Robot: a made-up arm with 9 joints. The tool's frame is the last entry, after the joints.
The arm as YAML. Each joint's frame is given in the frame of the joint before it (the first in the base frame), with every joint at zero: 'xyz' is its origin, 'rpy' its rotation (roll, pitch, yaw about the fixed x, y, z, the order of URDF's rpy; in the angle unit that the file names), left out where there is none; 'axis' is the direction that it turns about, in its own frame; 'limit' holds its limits. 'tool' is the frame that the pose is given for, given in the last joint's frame.
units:
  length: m
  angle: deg
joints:
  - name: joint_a
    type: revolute
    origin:
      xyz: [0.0, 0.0, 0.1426]
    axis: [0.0, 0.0, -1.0]
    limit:
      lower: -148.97
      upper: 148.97
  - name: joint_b
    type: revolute
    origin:
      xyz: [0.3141, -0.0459, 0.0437]
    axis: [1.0, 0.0, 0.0]
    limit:
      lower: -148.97
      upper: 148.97
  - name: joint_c
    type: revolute
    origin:
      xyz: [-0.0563, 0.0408, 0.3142]
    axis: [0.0, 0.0, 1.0]
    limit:
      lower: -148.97
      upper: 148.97
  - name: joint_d
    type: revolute
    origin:
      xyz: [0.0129, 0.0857, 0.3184]
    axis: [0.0, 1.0, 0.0]
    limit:
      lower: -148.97
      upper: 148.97
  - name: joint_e
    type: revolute
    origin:
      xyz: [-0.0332, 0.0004, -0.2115]
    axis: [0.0, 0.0, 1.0]
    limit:
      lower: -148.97
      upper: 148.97
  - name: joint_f
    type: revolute
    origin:
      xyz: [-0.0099, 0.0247, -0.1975]
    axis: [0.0, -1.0, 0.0]
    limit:
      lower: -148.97
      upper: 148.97
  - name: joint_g
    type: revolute
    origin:
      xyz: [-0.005, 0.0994, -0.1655]
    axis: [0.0, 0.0, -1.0]
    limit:
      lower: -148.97
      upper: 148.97
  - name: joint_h
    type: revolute
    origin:
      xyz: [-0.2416, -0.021, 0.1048]
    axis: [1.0, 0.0, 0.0]
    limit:
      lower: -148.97
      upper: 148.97
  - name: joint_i
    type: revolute
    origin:
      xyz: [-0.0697, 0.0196, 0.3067]
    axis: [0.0, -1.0, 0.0]
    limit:
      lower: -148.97
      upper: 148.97
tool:
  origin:
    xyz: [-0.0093, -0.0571, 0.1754]
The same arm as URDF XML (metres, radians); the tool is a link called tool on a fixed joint. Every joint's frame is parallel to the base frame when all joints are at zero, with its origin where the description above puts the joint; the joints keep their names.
<robot name="arm">
<joint name="joint_a" type="revolute"><parent link="base_link"/><child link="link1"/><origin xyz="0.0000 0.0000 0.1426"/><axis xyz="0 0 -1"/><limit lower="-2.6000" upper="2.6000"/></joint>
<joint name="joint_b" type="revolute"><parent link="link1"/><child link="link2"/><origin xyz="0.3141 -0.0459 0.0437"/><axis xyz="1 0 0"/><limit lower="-2.6000" upper="2.6000"/></joint>
<joint name="joint_c" type="revolute"><parent link="link2"/><child link="link3"/><origin xyz="-0.0563 0.0408 0.3142"/><axis xyz="0 0 1"/><limit lower="-2.6000" upper="2.6000"/></joint>
<joint name="joint_d" type="revolute"><parent link="link3"/><child link="link4"/><origin xyz="0.0129 0.0857 0.3184"/><axis xyz="0 1 0"/><limit lower="-2.6000" upper="2.6000"/></joint>
<joint name="joint_e" type="revolute"><parent link="link4"/><child link="link5"/><origin xyz="-0.0332 0.0004 -0.2115"/><axis xyz="0 0 1"/><limit lower="-2.6000" upper="2.6000"/></joint>
<joint name="joint_f" type="revolute"><parent link="link5"/><child link="link6"/><origin xyz="-0.0099 0.0247 -0.1975"/><axis xyz="0 -1 0"/><limit lower="-2.6000" upper="2.6000"/></joint>
<joint name="joint_g" type="revolute"><parent link="link6"/><child link="link7"/><origin xyz="-0.0050 0.0994 -0.1655"/><axis xyz="0 0 -1"/><limit lower="-2.6000" upper="2.6000"/></joint>
<joint name="joint_h" type="revolute"><parent link="link7"/><child link="link8"/><origin xyz="-0.2416 -0.0210 0.1048"/><axis xyz="1 0 0"/><limit lower="-2.6000" upper="2.6000"/></joint>
<joint name="joint_i" type="revolute"><parent link="link8"/><child link="link9"/><origin xyz="-0.0697 0.0196 0.3067"/><axis xyz="0 -1 0"/><limit lower="-2.6000" upper="2.6000"/></joint>
<joint name="tool_joint" type="fixed"><parent link="link9"/><child link="tool"/><origin xyz="-0.0093 -0.0571 0.1754"/></joint>
<link name="base_link"/>
<link name="link1"/>
<link name="link2"/>
<link name="link3"/>
<link name="link4"/>
<link name="link5"/>
<link name="link6"/>
<link name="link7"/>
<link name="link8"/>
<link name="link9"/>
<link name="tool"/>
</robot>

